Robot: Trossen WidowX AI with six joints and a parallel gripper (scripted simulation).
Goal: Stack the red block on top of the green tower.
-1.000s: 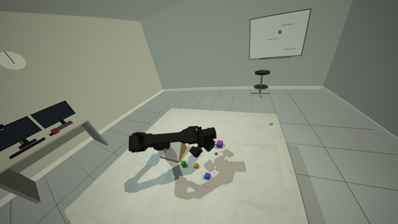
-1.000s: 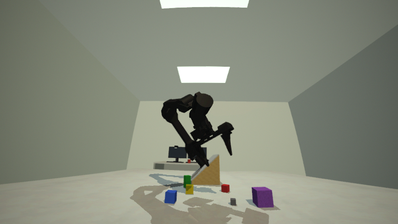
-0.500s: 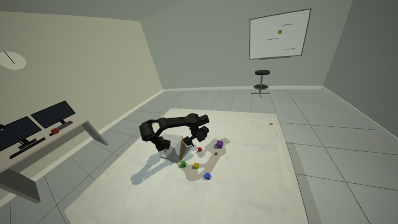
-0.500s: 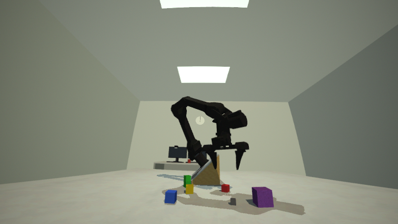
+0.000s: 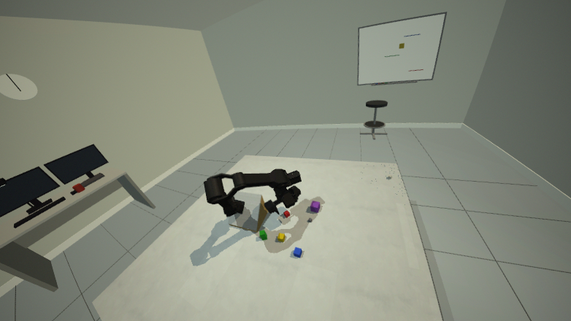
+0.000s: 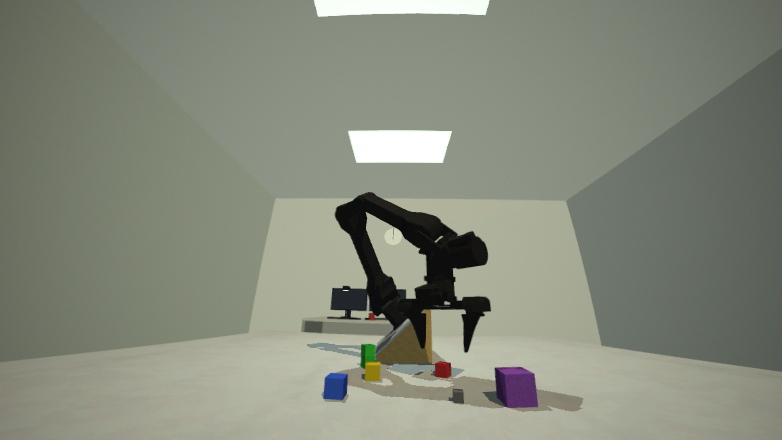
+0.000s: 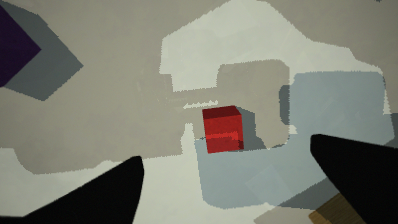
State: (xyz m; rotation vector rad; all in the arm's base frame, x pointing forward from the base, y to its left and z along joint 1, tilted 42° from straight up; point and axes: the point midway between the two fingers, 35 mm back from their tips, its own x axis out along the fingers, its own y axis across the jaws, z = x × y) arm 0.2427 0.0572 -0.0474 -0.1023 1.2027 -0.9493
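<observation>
My gripper tip is now 40 mm above the red block. From my gripper tip the other things lie so: yellow block: 140 mm to the right, 30 mm below, 20 mm ahead; then small grey cube: 130 mm ahead, 40 mm below, 10 mm to the right; then purple block: 140 mm ahead, 70 mm to the left, 30 mm below.
</observation>
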